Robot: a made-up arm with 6 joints. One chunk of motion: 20 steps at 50 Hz.
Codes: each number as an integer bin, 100 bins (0 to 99) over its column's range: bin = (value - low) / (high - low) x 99, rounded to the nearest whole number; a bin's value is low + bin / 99 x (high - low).
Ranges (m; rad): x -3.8..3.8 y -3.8..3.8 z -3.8..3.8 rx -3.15..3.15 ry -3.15..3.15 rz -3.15..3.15
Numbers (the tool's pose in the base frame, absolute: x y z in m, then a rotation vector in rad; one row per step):
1: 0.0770 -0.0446 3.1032 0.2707 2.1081 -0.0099
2: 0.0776 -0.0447 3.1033 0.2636 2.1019 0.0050
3: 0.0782 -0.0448 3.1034 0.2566 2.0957 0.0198
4: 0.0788 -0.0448 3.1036 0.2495 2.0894 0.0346
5: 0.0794 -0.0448 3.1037 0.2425 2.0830 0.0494
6: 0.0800 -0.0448 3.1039 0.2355 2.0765 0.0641
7: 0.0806 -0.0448 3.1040 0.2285 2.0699 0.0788
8: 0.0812 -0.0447 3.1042 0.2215 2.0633 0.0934
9: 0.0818 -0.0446 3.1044 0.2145 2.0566 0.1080
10: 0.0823 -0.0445 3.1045 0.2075 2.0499 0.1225
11: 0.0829 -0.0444 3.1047 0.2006 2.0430 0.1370
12: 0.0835 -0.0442 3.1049 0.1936 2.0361 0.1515
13: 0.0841 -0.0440 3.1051 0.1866 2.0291 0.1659
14: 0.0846 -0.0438 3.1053 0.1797 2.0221 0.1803
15: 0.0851 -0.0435 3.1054 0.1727 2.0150 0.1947
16: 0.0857 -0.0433 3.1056 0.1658 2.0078 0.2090
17: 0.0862 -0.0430 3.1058 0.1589 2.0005 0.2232
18: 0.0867 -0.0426 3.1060 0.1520 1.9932 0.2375
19: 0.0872 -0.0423 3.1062 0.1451 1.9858 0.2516
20: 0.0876 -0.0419 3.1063 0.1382 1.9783 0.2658
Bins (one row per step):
1: 51 49 90 54 83 49
2: 51 49 90 54 83 50
3: 51 49 90 54 82 50
4: 51 49 90 53 82 50
5: 51 49 90 53 82 50
6: 51 49 90 53 82 51
7: 51 49 90 53 82 51
8: 51 49 90 53 82 51
9: 51 49 90 53 82 51
10: 51 49 90 53 82 51
11: 51 49 90 53 82 52
12: 51 49 90 53 81 52
13: 51 49 90 52 81 52
14: 51 49 90 52 81 52
15: 51 49 90 52 81 53
16: 51 49 90 52 81 53
17: 51 49 90 52 81 53
18: 51 49 90 52 81 53
19: 51 49 90 52 81 53
20: 51 49 90 52 81 54

